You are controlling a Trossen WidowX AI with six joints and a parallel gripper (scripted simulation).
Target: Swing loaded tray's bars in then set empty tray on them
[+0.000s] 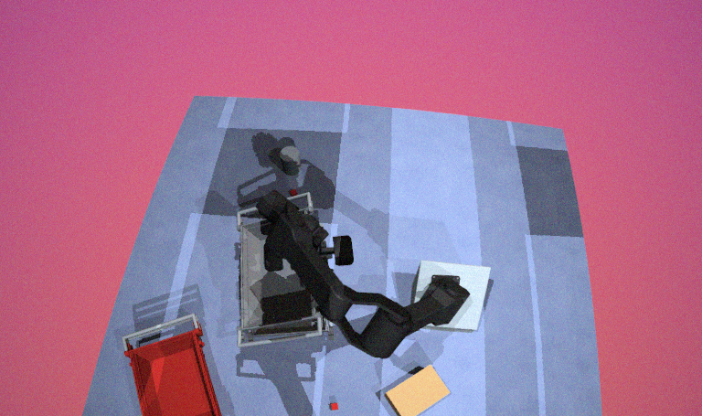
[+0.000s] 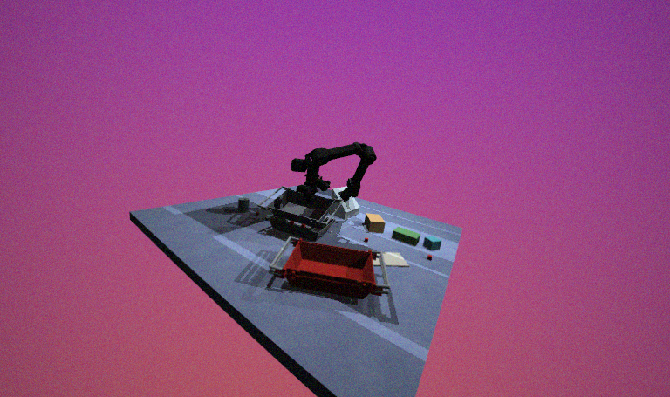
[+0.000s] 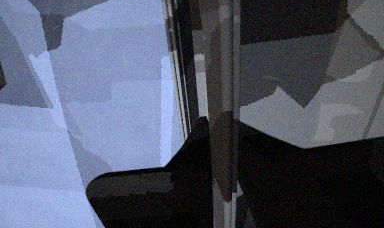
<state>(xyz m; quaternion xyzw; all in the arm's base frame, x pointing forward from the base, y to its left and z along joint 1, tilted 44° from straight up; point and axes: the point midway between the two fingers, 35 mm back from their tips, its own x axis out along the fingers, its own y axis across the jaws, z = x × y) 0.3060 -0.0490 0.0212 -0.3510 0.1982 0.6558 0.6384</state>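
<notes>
The grey tray lies 80 mm ahead of my gripper tip, 20 mm to the left of it and 10 mm above it. Also, from my gripper tip: green box (260 mm behind, 440 mm to the left, 100 mm below); then tan box (270 mm behind, 260 mm to the left, 90 mm below); then flat tan sheet (430 mm to the left, 120 mm below).
</notes>
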